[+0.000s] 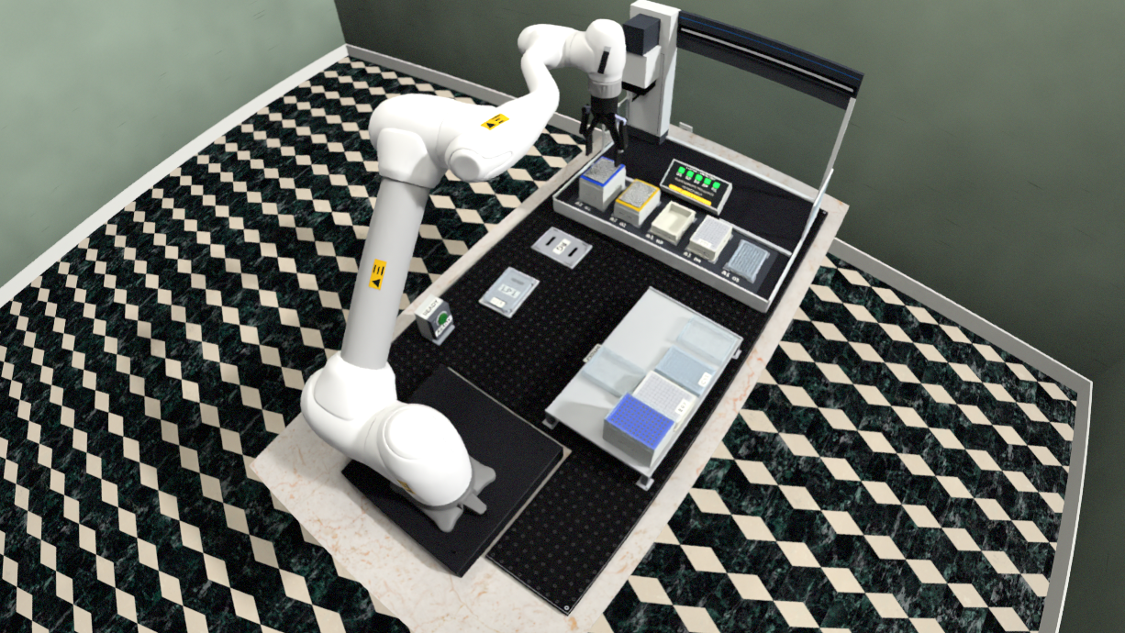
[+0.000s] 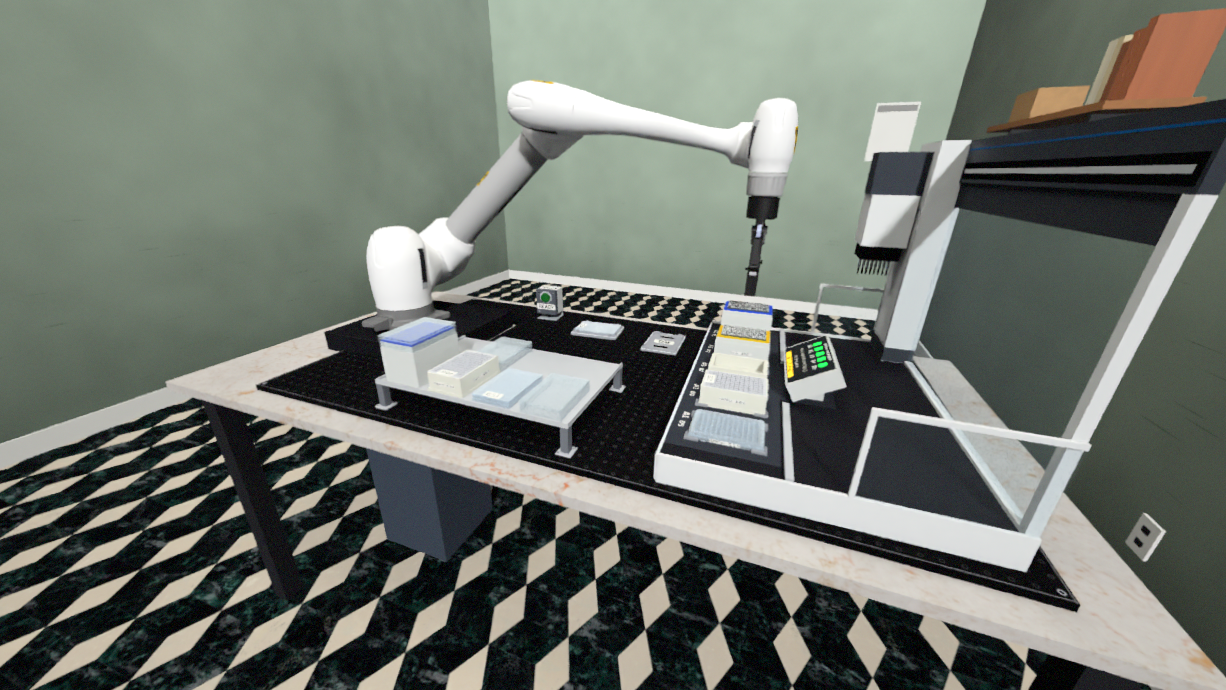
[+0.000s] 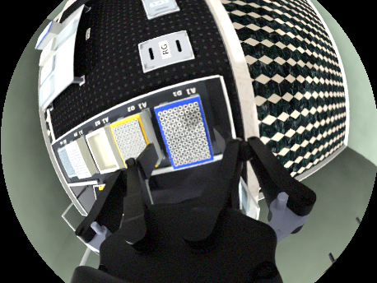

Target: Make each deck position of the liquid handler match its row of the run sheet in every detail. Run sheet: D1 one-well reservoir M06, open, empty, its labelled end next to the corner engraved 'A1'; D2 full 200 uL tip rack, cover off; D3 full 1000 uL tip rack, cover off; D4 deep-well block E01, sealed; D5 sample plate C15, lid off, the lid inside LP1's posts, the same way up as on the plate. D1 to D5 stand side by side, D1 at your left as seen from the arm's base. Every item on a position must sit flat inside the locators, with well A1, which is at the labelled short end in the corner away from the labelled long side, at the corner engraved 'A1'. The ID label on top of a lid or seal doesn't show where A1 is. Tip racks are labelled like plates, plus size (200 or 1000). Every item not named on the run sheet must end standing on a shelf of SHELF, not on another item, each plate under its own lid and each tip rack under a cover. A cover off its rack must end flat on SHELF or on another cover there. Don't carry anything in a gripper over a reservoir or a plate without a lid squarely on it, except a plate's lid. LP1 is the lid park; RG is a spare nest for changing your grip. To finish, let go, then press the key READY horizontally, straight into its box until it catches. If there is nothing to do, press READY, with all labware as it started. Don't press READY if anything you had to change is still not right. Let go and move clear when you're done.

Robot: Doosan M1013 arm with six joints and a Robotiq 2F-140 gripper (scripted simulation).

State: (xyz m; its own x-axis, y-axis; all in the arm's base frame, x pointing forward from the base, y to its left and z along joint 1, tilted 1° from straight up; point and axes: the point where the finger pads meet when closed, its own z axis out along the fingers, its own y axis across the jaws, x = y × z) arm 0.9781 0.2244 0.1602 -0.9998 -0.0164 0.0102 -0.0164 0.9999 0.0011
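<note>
Right now my hand is 10 mm past the blue-rimmed tip rack, 10 mm to the left of it and 90 mm above it. Also, from my hand: white one-well reservoir (250 mm to the right, 150 mm below); yellow-rimmed tip rack (10 mm behind, 130 mm to the right, 120 mm below); grey RG nest (230 mm behind, 10 mm to the right, 210 mm below).
</note>
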